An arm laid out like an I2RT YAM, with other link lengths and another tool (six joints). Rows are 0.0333 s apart.
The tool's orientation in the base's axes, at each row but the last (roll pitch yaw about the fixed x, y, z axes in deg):
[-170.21 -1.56 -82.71]
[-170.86 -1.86 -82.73]
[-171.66 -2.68 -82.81]
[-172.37 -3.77 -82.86]
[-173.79 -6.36 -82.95]
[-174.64 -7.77 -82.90]
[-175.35 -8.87 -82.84]
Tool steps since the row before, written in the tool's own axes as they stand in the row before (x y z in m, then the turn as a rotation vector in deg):
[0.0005 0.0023 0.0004 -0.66 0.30 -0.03]
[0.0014 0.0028 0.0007 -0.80 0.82 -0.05]
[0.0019 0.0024 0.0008 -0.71 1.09 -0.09]
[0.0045 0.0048 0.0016 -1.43 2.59 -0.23]
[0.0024 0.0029 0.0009 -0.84 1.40 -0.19]
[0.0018 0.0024 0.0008 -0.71 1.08 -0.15]
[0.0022 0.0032 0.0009 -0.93 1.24 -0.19]
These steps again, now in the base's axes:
[-0.0021 -0.0008 -0.0008 -0.38 0.62 -0.04]
[-0.0025 -0.0018 -0.0011 -0.91 0.69 -0.11]
[-0.0020 -0.0022 -0.0010 -1.17 0.56 -0.10]
[-0.0039 -0.0052 -0.0019 -2.75 1.09 -0.21]
[-0.0025 -0.0028 -0.0009 -1.50 0.66 -0.06]
[-0.0021 -0.0022 -0.0008 -1.17 0.57 -0.05]
[-0.0028 -0.0027 -0.0008 -1.36 0.77 -0.06]

